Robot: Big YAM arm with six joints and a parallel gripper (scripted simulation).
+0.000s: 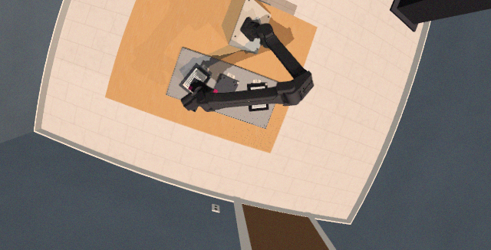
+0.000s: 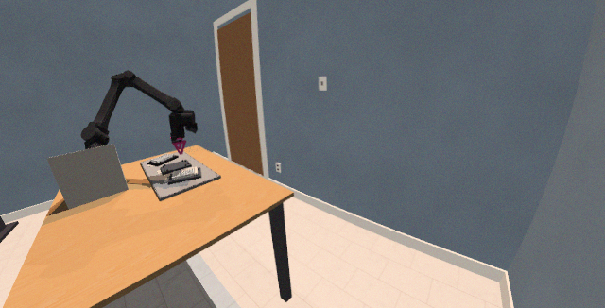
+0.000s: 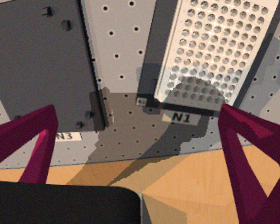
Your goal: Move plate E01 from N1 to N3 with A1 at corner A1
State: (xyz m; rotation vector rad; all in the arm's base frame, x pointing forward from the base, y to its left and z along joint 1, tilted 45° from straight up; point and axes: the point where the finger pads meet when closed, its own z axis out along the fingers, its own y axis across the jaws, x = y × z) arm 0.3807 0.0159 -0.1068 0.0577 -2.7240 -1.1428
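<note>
The dark plate nest N1 lies 120 mm below my hand, 70 mm to the right of it and 10 mm behind it. Round my hand: dark landing nest N3 (120 mm below, 110 mm to the left, 30 mm behind); label N1 (130 mm below, 100 mm behind, 50 mm to the right).
</note>
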